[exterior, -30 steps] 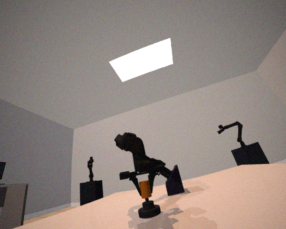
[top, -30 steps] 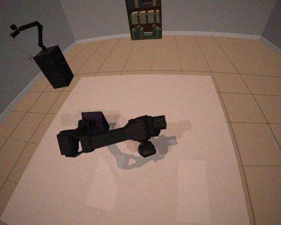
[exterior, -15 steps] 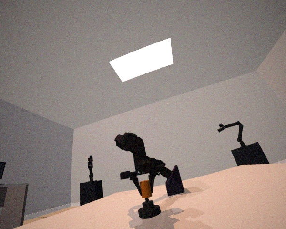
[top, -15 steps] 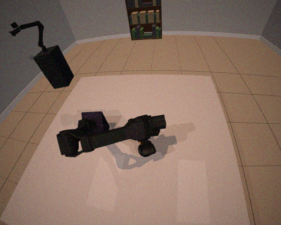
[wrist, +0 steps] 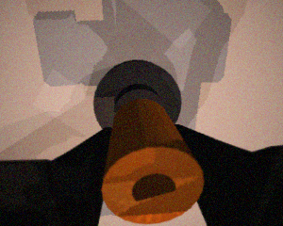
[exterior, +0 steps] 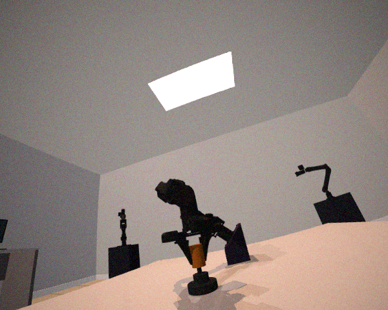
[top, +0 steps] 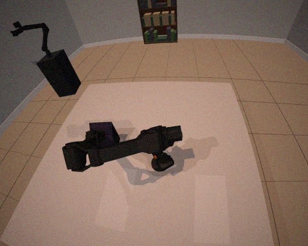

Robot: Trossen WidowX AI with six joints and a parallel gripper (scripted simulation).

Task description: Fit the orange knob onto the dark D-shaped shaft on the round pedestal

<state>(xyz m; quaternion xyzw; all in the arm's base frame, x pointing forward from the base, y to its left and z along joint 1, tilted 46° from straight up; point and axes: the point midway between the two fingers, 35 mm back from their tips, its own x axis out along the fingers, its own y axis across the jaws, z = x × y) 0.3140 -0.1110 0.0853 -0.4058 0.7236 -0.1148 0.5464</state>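
My gripper tip is 20 mm below the orange knob. Also, from my gripper tip: round pedestal 40 mm below.
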